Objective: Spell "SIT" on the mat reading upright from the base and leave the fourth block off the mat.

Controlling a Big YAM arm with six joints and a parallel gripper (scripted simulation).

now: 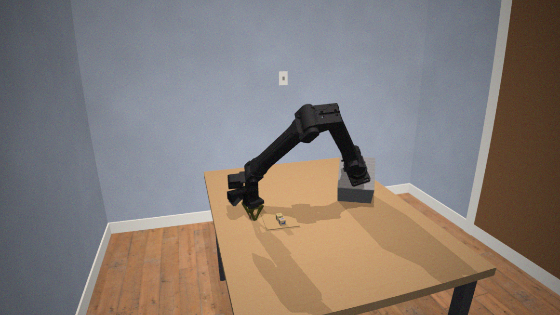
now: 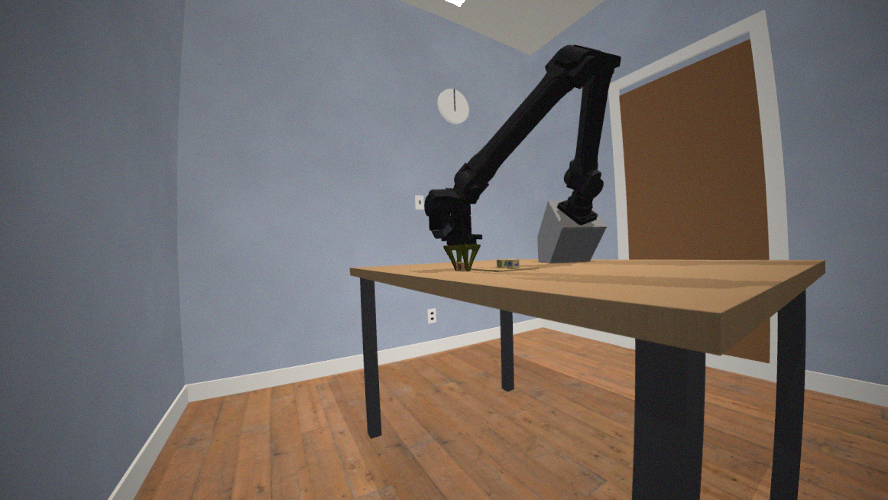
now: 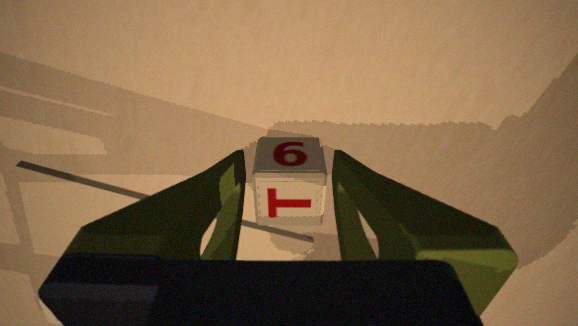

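Now: hand right at the T block. Also, from my hand: green-lettered block (11 cm behind, 3 cm to the left, 1 cm above); tan mat (11 cm behind, 3 cm to the left, 1 cm below).
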